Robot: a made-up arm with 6 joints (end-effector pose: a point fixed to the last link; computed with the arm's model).
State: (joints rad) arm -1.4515 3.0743 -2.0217 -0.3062 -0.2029 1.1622
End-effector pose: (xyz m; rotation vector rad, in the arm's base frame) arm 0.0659 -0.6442 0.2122 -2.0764 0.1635 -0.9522
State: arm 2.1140 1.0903 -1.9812 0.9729 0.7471 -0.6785
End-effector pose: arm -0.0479 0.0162 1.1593 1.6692 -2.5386 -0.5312
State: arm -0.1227 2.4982 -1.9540 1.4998 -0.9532 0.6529
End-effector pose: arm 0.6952 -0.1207 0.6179 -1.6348 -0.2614 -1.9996
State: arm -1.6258 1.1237 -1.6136 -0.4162 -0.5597 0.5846
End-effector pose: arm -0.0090 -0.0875 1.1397 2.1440 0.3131 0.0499
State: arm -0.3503 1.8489 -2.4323 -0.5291 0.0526 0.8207
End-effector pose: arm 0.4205 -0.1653 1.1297 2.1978 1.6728 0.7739
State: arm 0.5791 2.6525 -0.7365 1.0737 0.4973 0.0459
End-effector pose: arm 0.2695 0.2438 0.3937 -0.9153 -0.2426 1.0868
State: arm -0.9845 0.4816 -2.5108 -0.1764 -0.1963 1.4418
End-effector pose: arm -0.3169 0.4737 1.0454 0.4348 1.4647 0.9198
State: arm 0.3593 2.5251 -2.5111 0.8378 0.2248 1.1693
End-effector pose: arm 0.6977 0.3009 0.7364 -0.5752 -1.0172 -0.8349
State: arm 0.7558 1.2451 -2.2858 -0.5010 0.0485 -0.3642
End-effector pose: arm 0.0749 0.0402 1.2478 1.3088 1.5544 0.6304
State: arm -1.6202 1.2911 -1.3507 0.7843 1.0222 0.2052
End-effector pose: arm 0.0432 -0.1778 0.9499 -1.9550 -0.4173 -1.0100
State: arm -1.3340 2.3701 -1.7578 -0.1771 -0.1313 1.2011
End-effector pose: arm 0.1419 -0.6232 0.6212 -2.2815 -0.0937 -1.2333
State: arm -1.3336 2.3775 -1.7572 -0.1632 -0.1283 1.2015
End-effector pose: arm 0.1426 -0.6236 0.6160 -2.2666 -0.0803 -1.2445
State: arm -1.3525 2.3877 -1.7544 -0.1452 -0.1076 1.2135
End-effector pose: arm 0.1303 -0.6256 0.6073 -2.2343 -0.0219 -1.2726
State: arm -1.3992 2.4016 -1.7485 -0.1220 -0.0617 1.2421
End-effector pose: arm 0.0996 -0.6283 0.5939 -2.1739 0.0991 -1.3247
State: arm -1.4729 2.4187 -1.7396 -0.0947 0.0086 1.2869
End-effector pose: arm 0.0512 -0.6288 0.5767 -2.0792 0.2768 -1.3999
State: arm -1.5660 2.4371 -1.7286 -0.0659 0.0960 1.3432
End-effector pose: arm -0.0091 -0.6232 0.5579 -1.9507 0.4886 -1.4905
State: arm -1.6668 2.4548 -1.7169 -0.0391 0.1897 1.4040
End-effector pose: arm -0.0725 -0.6100 0.5402 -1.7979 0.7049 -1.5840
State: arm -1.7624 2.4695 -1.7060 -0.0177 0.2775 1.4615
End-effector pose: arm -0.1300 -0.5912 0.5258 -1.6409 0.8975 -1.6672
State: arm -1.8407 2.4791 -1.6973 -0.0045 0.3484 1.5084
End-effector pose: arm -0.1750 -0.5716 0.5163 -1.5065 1.0453 -1.7297
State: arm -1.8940 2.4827 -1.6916 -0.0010 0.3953 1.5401
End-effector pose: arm -0.2046 -0.5563 0.5121 -1.4175 1.1393 -1.7674
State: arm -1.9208 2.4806 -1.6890 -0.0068 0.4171 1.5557
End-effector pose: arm -0.2195 -0.5480 0.5125 -1.3829 1.1822 -1.7814
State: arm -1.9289 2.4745 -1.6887 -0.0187 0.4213 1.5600
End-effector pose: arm -0.2246 -0.5455 0.5161 -1.3885 1.1907 -1.7799
